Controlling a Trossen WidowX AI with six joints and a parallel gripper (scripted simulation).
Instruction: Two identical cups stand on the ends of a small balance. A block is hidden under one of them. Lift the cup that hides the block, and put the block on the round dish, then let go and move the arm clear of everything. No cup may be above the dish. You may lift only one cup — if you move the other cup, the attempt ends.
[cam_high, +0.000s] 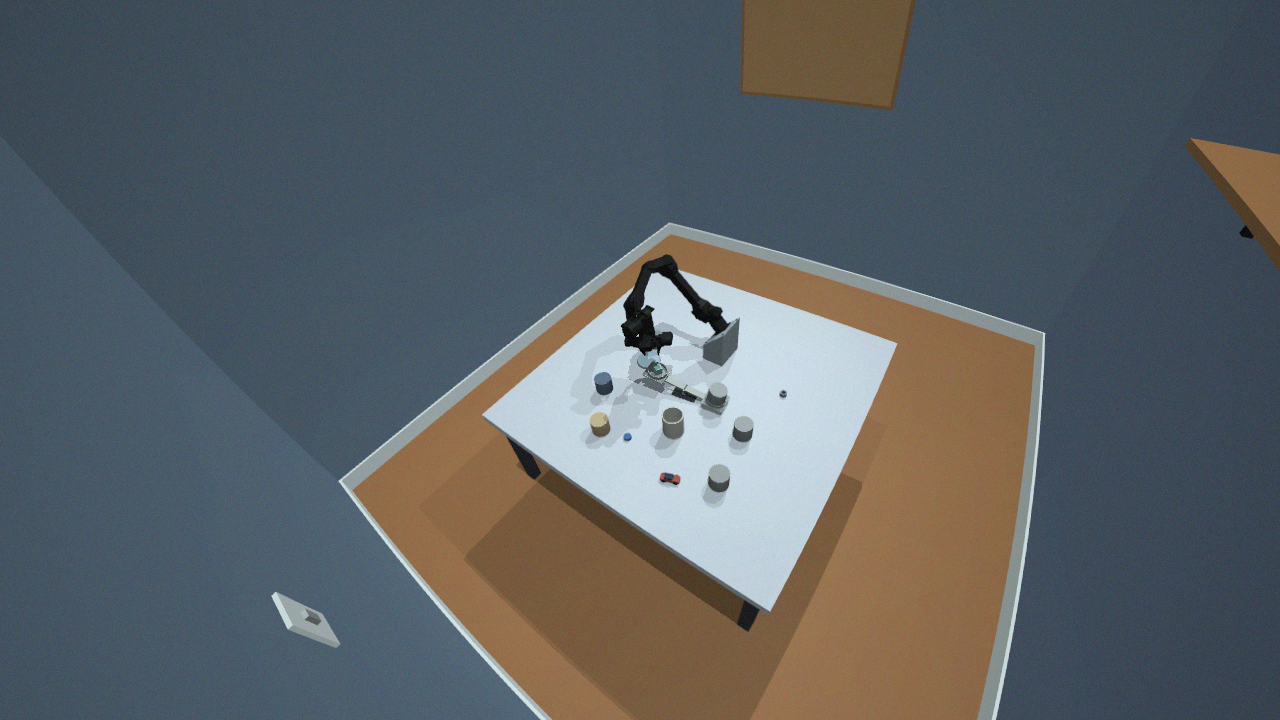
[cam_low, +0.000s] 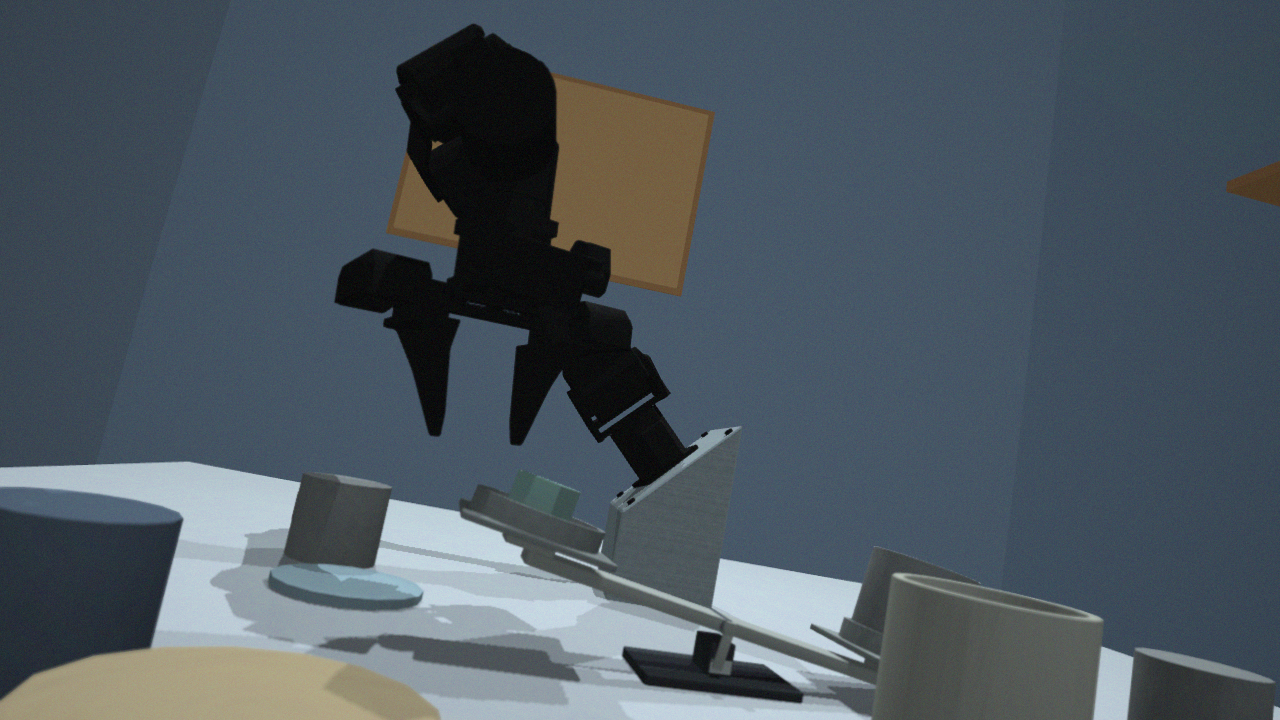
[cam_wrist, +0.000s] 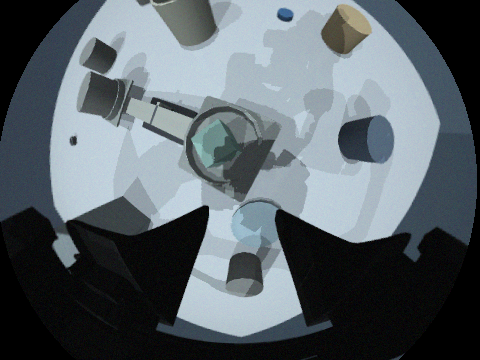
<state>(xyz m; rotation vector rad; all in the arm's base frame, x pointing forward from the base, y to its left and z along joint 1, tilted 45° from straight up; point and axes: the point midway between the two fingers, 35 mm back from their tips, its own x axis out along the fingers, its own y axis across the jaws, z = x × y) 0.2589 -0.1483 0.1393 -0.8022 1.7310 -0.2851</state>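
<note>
My gripper tip is 40 mm to the right of the green block, 40 mm short of it and 30 mm above it. Round my gripper tip: light blue round dish: 110 mm below, 70 mm behind, 60 mm to the right; then dark blue cylinder: 150 mm to the right, 140 mm ahead, 80 mm below; then yellow ring-shaped cylinder: 170 mm behind, 90 mm to the right, 90 mm below.
</note>
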